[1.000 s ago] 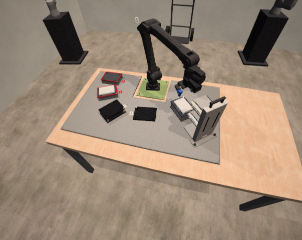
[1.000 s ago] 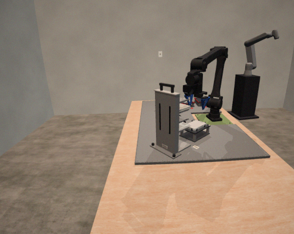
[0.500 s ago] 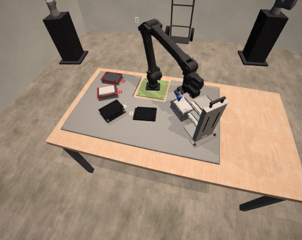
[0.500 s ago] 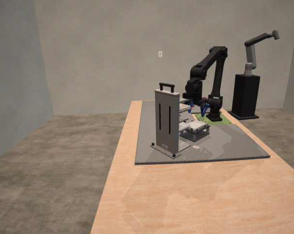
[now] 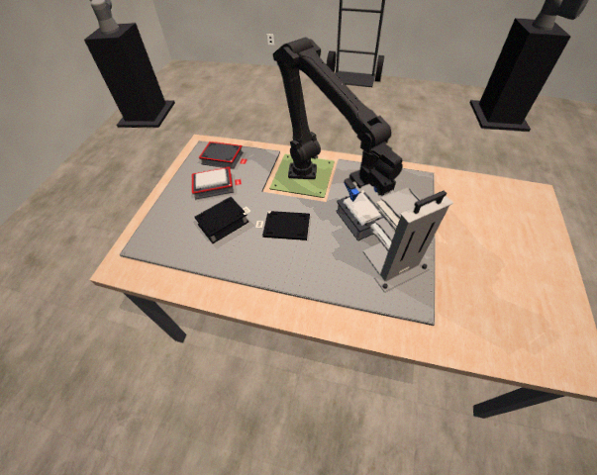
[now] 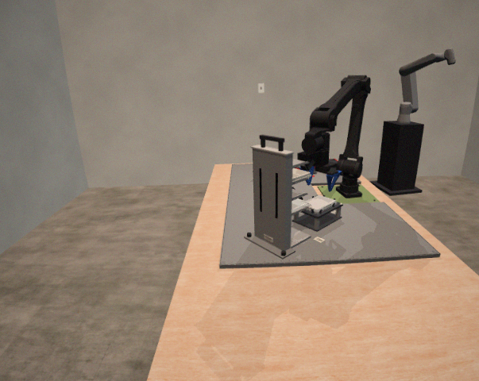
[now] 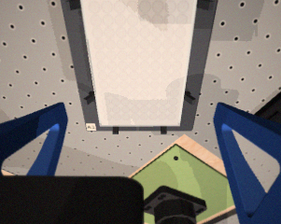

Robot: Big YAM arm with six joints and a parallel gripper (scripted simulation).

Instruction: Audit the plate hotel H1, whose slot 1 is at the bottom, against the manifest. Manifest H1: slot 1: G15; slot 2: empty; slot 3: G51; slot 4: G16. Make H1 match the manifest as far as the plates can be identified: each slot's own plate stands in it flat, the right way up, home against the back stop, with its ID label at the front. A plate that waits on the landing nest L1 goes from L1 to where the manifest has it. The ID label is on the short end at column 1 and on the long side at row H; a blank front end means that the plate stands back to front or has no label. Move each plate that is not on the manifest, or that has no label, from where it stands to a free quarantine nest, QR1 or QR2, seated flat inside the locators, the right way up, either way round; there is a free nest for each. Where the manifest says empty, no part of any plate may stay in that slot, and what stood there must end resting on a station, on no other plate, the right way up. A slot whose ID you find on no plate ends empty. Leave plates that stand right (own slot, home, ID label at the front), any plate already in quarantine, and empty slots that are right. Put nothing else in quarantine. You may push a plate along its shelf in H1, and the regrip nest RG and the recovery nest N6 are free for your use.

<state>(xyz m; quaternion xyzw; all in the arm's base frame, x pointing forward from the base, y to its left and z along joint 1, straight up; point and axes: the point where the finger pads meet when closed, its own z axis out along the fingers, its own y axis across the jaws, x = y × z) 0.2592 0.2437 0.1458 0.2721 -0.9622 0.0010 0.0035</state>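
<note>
Now: the dark raised RG nest 80 mm below my hand. Round my hand: black N6 nest (270 mm to the right, 130 mm below, 50 mm ahead); then white plate labelled G51 (150 mm ahead, 90 mm to the left, 80 mm above); then H1 tag (150 mm to the left, 140 mm below, 50 mm ahead).
</note>
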